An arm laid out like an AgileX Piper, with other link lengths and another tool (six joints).
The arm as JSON. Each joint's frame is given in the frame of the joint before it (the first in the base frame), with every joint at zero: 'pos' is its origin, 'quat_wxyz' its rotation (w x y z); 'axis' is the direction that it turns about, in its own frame. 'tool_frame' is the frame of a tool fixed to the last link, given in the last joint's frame.
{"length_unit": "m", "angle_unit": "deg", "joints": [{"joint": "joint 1", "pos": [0.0, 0.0, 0.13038], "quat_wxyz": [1.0, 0.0, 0.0, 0.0], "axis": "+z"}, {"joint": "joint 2", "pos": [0.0, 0.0, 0.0], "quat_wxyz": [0.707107, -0.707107, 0.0, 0.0], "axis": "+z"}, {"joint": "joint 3", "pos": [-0.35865, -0.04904, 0.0], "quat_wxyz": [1.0, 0.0, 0.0, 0.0], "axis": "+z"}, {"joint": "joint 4", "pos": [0.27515, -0.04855, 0.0], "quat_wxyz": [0.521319, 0.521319, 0.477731, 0.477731], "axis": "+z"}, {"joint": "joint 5", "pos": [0.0, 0.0, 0.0], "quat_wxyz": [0.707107, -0.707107, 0.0, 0.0], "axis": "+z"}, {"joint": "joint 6", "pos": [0.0, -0.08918, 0.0], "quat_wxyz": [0.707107, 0.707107, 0.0, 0.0], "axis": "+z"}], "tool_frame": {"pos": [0.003, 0.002, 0.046], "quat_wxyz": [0.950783, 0.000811, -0.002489, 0.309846]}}
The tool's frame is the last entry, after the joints.
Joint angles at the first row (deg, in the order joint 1, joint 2, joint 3, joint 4, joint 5, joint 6):
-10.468, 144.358, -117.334, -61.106, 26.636, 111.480
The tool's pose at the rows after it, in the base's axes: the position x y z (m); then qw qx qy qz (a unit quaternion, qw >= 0):
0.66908 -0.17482 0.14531 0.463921 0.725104 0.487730 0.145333
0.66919 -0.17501 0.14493 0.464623 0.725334 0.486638 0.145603
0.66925 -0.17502 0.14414 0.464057 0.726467 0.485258 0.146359
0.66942 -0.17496 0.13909 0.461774 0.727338 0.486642 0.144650
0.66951 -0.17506 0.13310 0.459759 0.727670 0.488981 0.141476
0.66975 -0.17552 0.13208 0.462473 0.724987 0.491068 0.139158
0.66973 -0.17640 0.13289 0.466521 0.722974 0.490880 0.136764
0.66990 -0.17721 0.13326 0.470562 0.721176 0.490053 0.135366
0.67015 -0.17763 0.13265 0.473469 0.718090 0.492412 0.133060
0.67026 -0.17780 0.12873 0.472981 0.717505 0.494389 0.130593
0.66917 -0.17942 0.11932 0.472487 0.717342 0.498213 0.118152
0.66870 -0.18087 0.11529 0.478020 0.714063 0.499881 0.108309
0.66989 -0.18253 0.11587 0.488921 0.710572 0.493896 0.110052
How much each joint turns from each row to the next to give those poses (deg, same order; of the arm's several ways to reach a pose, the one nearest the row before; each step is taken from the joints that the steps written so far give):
0.000, 0.001, -0.001, -1.172, 0.000, 1.234
0.000, 0.056, 0.001, -0.344, 0.000, 0.436
0.000, 0.071, -0.001, -0.044, -0.013, 0.294
0.000, 0.422, 0.001, -0.018, -0.053, 0.068
0.000, 0.508, 0.001, -0.166, 0.000, 0.042
0.000, 0.145, 0.000, -0.863, 0.001, 0.338
0.000, 0.000, -0.002, -1.043, 0.198, 0.641
0.000, 0.052, -0.001, -1.182, 0.117, 0.902
0.000, 0.110, 0.002, -0.853, 0.000, 0.269
0.000, 0.351, -0.002, -0.345, 0.000, 0.132
0.000, 0.812, 0.000, -0.722, 0.759, -0.001
0.060, 0.459, 0.003, -1.881, 0.740, 0.962
0.000, 0.230, -0.003, -3.476, 0.081, 3.403

